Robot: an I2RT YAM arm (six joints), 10 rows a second.
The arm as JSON. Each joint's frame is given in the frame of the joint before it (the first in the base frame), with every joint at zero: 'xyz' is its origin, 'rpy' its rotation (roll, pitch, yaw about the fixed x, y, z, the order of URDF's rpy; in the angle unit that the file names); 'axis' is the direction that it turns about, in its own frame. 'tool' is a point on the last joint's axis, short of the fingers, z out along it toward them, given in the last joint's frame.
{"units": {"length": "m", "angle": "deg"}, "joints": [
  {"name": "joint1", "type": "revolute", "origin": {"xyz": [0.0, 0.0, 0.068], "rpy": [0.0, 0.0, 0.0]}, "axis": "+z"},
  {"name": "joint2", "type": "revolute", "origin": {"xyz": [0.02, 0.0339, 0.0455], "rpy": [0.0, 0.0, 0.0]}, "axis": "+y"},
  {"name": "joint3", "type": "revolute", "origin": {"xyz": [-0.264, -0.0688, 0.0], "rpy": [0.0, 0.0, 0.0]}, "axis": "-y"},
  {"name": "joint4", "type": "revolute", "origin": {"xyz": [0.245, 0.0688, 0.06], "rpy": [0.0, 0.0, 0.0]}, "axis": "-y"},
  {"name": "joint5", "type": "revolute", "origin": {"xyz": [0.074, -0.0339, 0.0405], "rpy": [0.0, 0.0, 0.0]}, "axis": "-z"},
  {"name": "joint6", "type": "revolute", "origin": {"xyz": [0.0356, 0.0, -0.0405], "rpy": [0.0, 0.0, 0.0]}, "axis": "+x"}
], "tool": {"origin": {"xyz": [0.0, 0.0, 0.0], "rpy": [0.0, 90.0, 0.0]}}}
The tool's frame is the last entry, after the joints.
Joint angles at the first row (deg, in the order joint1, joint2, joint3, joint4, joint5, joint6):
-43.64, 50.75, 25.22, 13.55, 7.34, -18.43
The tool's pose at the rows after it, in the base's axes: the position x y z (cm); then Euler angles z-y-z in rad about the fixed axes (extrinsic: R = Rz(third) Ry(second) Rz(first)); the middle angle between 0 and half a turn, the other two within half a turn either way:
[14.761 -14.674 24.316 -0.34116 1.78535 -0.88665]
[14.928 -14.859 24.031 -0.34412 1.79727 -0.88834]
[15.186 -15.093 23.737 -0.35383 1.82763 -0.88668]
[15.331 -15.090 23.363 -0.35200 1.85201 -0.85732]
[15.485 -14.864 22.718 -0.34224 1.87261 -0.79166]
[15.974 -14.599 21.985 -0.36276 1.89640 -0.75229]
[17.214 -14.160 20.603 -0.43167 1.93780 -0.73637]
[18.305 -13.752 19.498 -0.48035 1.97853 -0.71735]
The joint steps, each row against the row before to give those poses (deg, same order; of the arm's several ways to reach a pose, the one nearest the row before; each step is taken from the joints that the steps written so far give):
0.00, 0.46, 0.18, -0.12, -0.34, 0.42
-0.04, 1.05, -0.01, 0.37, 0.03, -0.08
0.00, 1.40, 0.56, -0.91, -0.14, -0.37
0.00, 0.63, -0.05, -0.67, -1.67, -0.19
0.14, 0.41, -0.88, 0.16, -3.48, -0.42
1.24, 1.35, -0.65, 0.63, -0.98, -1.46
3.34, 3.85, -0.72, 2.19, 2.26, -3.04
2.74, 3.56, -0.10, 1.27, 1.46, -2.01

